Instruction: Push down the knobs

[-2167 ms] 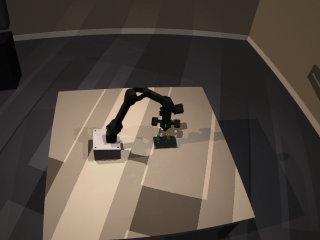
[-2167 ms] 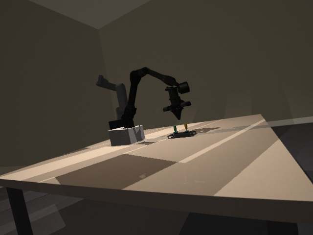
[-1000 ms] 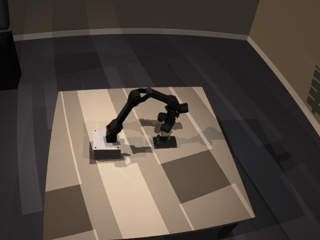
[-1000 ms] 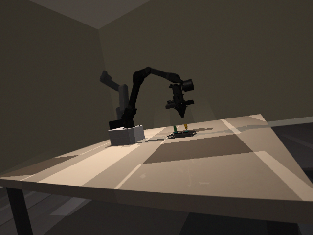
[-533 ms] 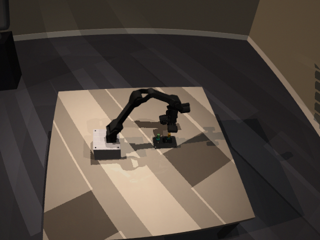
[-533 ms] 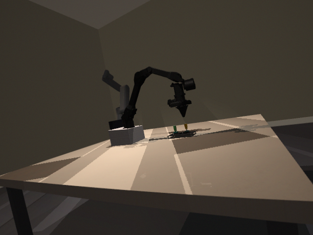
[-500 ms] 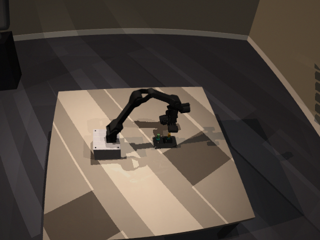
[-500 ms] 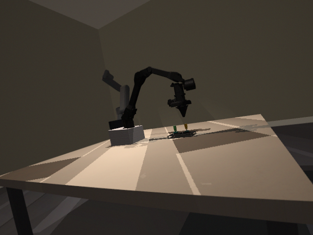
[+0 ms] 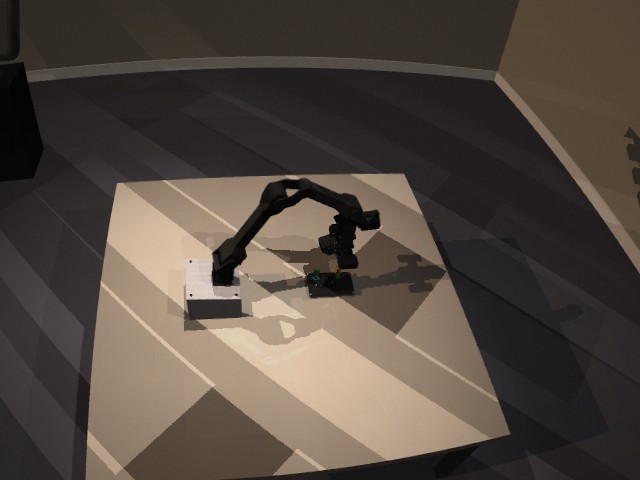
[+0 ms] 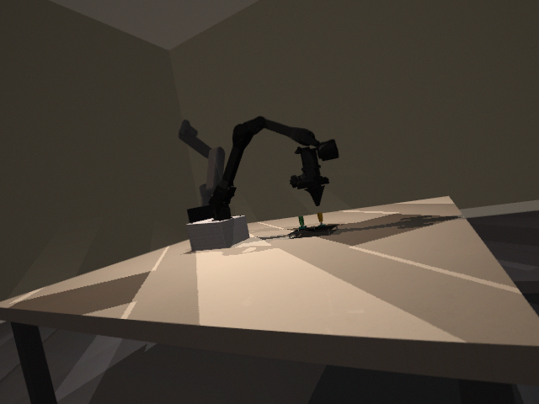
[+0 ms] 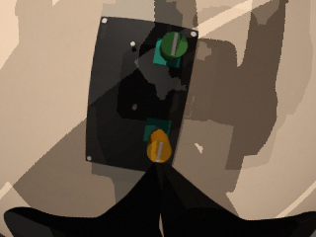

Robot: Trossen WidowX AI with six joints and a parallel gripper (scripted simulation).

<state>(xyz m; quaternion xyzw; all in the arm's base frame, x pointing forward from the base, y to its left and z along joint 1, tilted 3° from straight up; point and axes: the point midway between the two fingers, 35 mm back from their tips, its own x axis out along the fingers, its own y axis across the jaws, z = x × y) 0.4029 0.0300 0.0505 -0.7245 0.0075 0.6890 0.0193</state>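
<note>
My gripper tip is 40 mm above the orange knob. The rest, counted from my gripper tip: green knob (70 mm behind, 40 mm below).
</note>
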